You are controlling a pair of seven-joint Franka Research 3 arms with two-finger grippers.
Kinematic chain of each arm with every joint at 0, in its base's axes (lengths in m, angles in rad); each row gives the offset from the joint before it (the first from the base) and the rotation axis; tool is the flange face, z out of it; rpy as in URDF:
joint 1: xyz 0 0 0.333 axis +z
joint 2: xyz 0 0 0 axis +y
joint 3: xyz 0 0 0.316 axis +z
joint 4: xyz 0.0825 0 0 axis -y
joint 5: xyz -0.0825 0 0.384 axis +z
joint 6: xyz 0 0 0 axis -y
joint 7: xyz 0.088 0 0 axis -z
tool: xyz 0 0 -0.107 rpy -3.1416 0 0
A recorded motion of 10 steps. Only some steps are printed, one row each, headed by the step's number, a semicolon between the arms.
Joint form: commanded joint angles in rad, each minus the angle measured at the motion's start. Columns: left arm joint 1, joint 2, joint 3, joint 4, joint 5, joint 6, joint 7; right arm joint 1, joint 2, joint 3, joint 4, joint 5, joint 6, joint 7.
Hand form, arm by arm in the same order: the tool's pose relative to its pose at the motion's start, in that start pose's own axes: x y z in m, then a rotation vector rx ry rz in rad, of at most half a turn. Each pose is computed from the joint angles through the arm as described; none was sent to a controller.
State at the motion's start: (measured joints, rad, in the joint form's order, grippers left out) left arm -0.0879 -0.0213 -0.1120 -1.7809 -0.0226 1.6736 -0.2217; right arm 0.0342 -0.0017 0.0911 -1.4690 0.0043 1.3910 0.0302
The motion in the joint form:
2: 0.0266 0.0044 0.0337 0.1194 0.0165 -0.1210 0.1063; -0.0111 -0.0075 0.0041 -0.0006 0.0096 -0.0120 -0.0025
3: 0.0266 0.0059 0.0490 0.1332 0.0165 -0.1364 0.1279; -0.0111 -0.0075 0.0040 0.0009 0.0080 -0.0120 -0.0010
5: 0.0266 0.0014 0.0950 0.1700 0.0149 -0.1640 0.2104; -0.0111 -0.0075 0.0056 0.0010 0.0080 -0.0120 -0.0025
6: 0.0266 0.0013 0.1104 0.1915 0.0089 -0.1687 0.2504; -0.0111 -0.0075 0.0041 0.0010 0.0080 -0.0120 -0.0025
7: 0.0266 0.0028 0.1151 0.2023 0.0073 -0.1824 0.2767; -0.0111 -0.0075 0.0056 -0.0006 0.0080 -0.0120 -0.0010
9: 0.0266 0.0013 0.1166 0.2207 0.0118 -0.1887 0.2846; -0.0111 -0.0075 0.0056 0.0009 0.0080 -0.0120 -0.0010
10: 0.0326 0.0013 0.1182 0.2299 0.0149 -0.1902 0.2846; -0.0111 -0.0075 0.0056 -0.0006 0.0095 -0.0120 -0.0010
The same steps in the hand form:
2: 0.0000 -0.0345 -0.0444 0.0107 -0.0034 0.0487; -0.0039 0.0024 -0.0025 0.0091 -0.0053 0.0027
3: 0.0004 -0.0428 -0.0489 0.0093 -0.0067 0.0552; -0.0040 0.0027 -0.0032 0.0076 -0.0038 0.0046
5: -0.0006 -0.0679 -0.0663 0.0018 0.0066 0.0923; -0.0040 0.0018 -0.0032 0.0074 -0.0037 0.0015
6: -0.0005 -0.0755 -0.0760 -0.0061 0.0234 0.1176; -0.0040 0.0026 -0.0032 0.0076 -0.0037 0.0030
7: -0.0014 -0.0780 -0.0791 -0.0078 0.0191 0.1395; -0.0039 0.0018 -0.0025 0.0074 -0.0053 0.0030
9: -0.0028 -0.0793 -0.0878 -0.0035 0.0328 0.1457; -0.0040 0.0018 -0.0031 0.0074 -0.0038 0.0030
10: -0.0028 -0.0838 -0.0920 -0.0010 0.0406 0.1379; -0.0039 0.0016 -0.0025 0.0089 -0.0054 0.0027

